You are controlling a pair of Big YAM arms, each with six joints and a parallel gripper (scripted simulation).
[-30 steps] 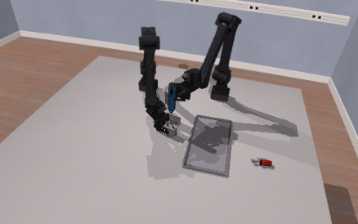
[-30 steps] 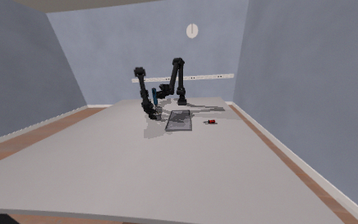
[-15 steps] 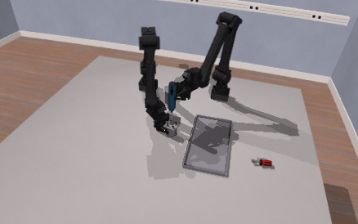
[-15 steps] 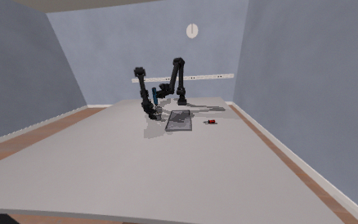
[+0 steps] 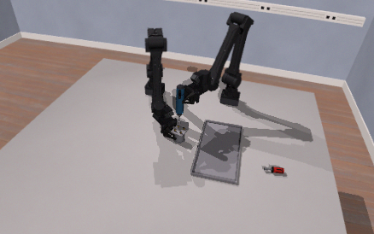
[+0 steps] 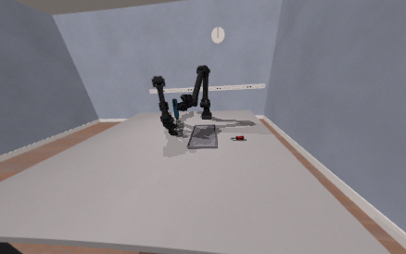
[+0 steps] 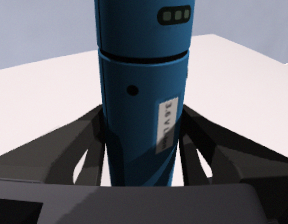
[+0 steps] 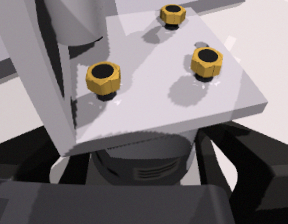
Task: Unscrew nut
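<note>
The grey bracket is 50 mm above my right hand. From my right hand the other things lie so: flat grey tray 30 mm ahead, 220 mm to the left, 20 mm below; then nut 10 mm ahead, 20 mm to the right, 50 mm above; then grey tip 30 mm behind, 10 mm to the right, 90 mm above.
</note>
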